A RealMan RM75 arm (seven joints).
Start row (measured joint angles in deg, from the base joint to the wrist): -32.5 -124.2 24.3 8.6 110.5 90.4 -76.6
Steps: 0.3 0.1 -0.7 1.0 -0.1 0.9 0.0; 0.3 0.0 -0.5 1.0 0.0 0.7 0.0; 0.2 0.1 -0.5 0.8 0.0 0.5 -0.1; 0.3 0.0 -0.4 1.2 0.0 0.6 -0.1; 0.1 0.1 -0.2 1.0 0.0 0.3 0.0; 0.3 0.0 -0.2 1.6 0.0 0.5 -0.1; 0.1 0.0 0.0 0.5 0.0 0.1 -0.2; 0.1 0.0 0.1 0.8 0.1 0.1 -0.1; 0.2 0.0 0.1 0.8 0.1 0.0 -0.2; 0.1 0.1 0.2 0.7 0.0 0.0 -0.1; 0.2 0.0 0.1 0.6 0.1 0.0 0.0; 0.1 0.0 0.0 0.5 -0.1 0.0 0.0; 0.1 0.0 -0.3 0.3 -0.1 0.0 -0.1; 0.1 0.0 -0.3 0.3 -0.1 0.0 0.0; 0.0 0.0 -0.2 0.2 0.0 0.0 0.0; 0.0 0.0 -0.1 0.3 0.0 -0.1 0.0; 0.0 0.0 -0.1 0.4 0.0 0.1 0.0; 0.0 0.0 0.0 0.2 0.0 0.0 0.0; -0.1 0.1 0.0 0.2 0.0 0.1 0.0; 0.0 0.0 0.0 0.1 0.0 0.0 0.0; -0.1 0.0 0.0 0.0 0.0 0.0 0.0; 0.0 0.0 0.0 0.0 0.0 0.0 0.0; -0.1 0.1 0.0 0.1 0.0 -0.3 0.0
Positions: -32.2 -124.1 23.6 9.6 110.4 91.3 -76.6; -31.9 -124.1 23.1 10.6 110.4 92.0 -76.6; -31.7 -124.0 22.6 11.4 110.4 92.5 -76.7; -31.4 -124.0 22.2 12.6 110.4 93.1 -76.8; -31.3 -123.9 22.0 13.6 110.4 93.4 -76.8; -31.0 -123.9 21.8 15.2 110.4 93.9 -76.9; -30.9 -123.9 21.8 15.7 110.4 94.0 -77.1; -30.8 -123.9 21.9 16.5 110.5 94.1 -77.2; -30.6 -123.9 22.0 17.3 110.6 94.1 -77.4; -30.5 -123.8 22.2 18.0 110.6 94.1 -77.5; -30.3 -123.8 22.3 18.6 110.7 94.1 -77.5; -30.2 -123.8 22.3 19.1 110.6 94.1 -77.5; -30.1 -123.8 22.0 19.4 110.5 94.1 -77.6; -30.0 -123.8 21.7 19.7 110.4 94.1 -77.6; -30.0 -123.8 21.5 19.9 110.4 94.1 -77.6; -30.0 -123.8 21.4 20.2 110.4 94.0 -77.6; -30.0 -123.8 21.3 20.6 110.4 94.1 -77.6; -30.0 -123.8 21.3 20.8 110.4 94.1 -77.6; -30.1 -123.7 21.3 21.0 110.4 94.2 -77.6; -30.1 -123.7 21.3 21.1 110.4 94.2 -77.6; -30.2 -123.7 21.3 21.1 110.4 94.2 -77.6; -30.2 -123.7 21.3 21.1 110.4 94.2 -77.6; -30.3 -123.6 21.3 21.2 110.4 93.9 -77.6
